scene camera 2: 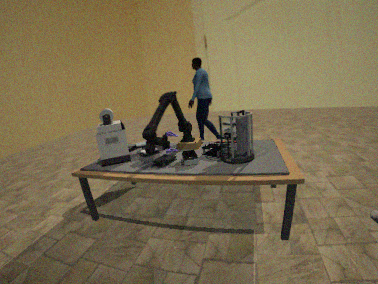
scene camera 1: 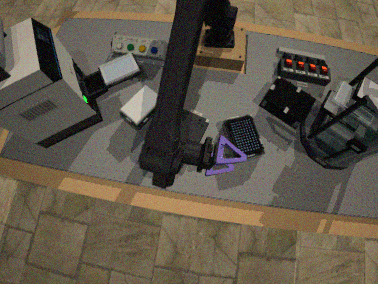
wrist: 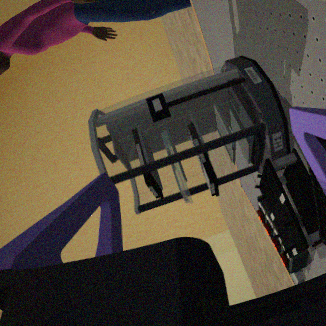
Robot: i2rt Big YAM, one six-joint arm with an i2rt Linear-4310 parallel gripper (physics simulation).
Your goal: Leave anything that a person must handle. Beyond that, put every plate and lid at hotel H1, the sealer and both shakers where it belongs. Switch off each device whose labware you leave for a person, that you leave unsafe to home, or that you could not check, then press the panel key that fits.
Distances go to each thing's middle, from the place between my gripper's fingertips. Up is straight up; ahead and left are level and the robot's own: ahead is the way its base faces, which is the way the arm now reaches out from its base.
Right now the black well plate with blue wells (scene camera 1: pixel 242 130) is 12 cm below my hand, 12 cm behind it and 4 cm to the left of it. Also, from my hand: plate hotel H1 (scene camera 1: pixel 336 143): 39 cm to the left, 16 cm behind, 1 cm below.
